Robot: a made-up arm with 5 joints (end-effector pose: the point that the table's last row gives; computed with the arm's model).
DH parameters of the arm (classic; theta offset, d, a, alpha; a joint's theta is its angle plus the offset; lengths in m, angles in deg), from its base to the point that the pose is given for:
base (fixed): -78.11 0 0.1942 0
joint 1: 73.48 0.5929 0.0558 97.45
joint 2: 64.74 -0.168 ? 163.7
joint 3: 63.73 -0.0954 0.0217 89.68
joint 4: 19.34 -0.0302 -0.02 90
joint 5: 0 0.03 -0.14 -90
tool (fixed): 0 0.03 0 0
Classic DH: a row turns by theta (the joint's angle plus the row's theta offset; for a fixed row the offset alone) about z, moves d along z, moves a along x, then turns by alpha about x.
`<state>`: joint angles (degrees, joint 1 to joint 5).
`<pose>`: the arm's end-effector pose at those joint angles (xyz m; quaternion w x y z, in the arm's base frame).
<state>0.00 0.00 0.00 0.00 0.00</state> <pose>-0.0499 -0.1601 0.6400 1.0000 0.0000 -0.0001 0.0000</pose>
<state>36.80 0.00 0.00 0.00 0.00</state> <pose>-0.0499 -0.2200 0.6400 0.9489 0.0001 0.0000 0.3157</pose>
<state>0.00 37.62 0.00 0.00 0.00</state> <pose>-0.0449 -0.1476 0.5415 0.9466 -0.0258 -0.3187 -0.0417</pose>
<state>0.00 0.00 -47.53 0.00 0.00</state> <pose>-0.0134 -0.1724 0.5519 0.9152 -0.1334 -0.3803 -0.0022</pose>
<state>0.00 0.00 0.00 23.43 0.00</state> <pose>-0.0248 -0.2213 0.6400 0.9792 0.0000 -0.0001 0.2031</pose>
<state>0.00 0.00 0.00 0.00 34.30</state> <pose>-0.0425 -0.1601 0.5559 0.9555 0.0000 -0.2949 0.0000</pose>
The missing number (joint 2, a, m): 0.0291
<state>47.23 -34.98 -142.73 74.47 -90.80</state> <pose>-0.0658 -0.1467 0.6515 0.6388 -0.6905 -0.3314 0.0737</pose>
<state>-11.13 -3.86 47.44 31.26 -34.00</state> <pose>0.0820 -0.2488 0.7123 0.7512 0.2145 0.5790 0.2334</pose>
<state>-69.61 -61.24 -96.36 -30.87 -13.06</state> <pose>0.0933 -0.1327 0.5792 0.7253 -0.1540 -0.1412 -0.6560</pose>
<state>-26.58 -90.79 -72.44 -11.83 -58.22</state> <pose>0.1409 -0.1930 0.7305 0.7727 0.0546 0.6161 -0.1425</pose>
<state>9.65 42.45 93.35 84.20 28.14</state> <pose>0.0310 -0.2331 0.4830 0.6037 0.5716 0.0160 0.5555</pose>
